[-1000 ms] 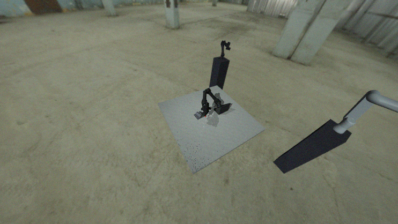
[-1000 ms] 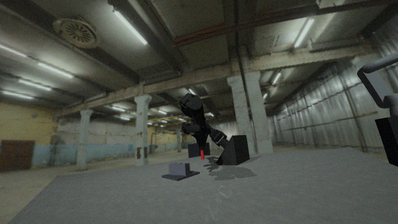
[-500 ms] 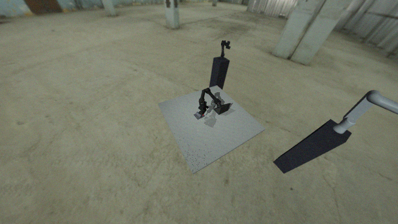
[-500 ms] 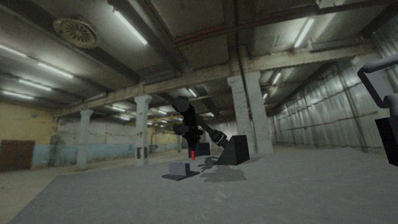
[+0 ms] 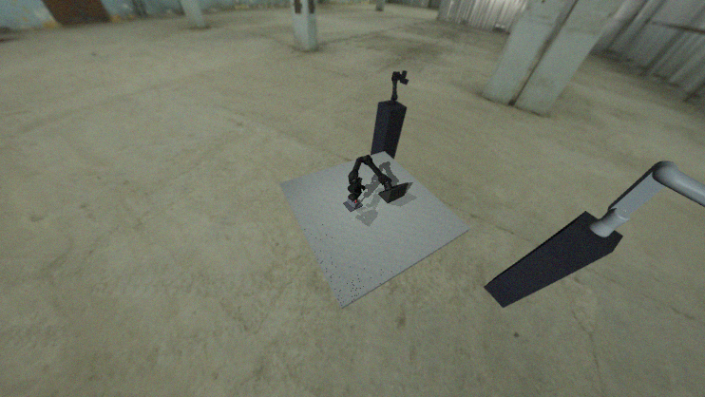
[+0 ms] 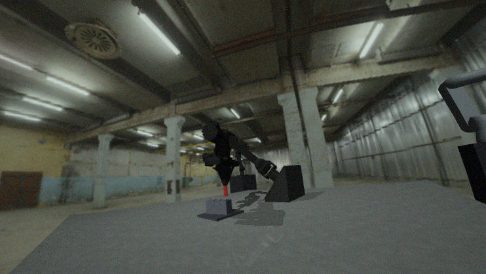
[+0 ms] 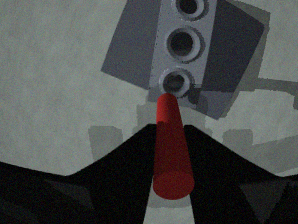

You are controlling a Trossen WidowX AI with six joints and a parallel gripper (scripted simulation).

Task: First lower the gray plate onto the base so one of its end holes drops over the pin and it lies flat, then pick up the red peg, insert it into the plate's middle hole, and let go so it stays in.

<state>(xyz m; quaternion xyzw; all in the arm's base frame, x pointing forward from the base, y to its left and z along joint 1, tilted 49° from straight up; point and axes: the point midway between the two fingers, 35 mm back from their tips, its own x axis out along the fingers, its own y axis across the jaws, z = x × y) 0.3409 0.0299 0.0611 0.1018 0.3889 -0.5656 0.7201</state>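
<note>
My gripper tip is now 10 mm short of the gray plate, 40 mm to the left of it and 70 mm above it. Also, from my gripper tip: red peg: right at my gripper tip; dark base: 30 mm to the right, 110 mm below.
</note>
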